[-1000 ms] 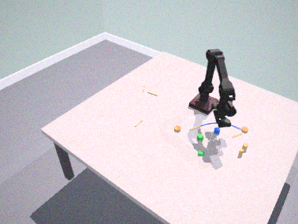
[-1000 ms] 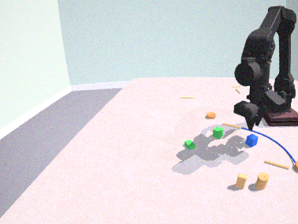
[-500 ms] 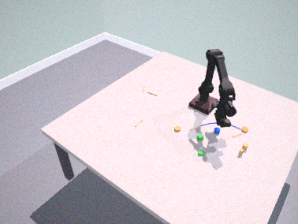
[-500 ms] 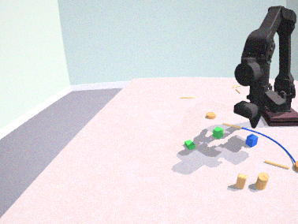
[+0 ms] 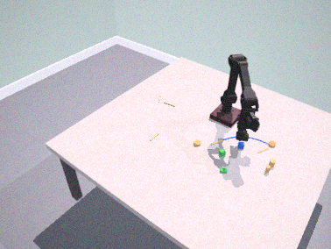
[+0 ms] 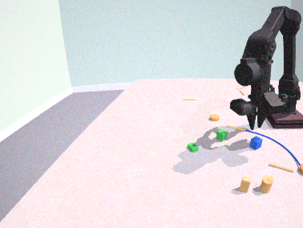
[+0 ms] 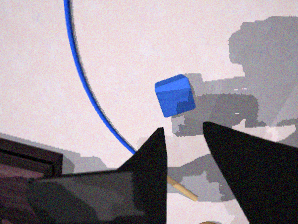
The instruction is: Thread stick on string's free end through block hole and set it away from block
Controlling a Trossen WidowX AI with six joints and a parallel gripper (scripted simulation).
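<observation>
The blue block is 10 mm behind my gripper tip, 10 mm to the left of it and 40 mm below it. Round my gripper tip: tan cylinder (20 mm behind, 200 mm to the left, 40 mm below); tan block (40 mm ahead, 210 mm to the left, 40 mm below); loose stick (90 mm behind, 120 mm to the left, 60 mm below).
</observation>
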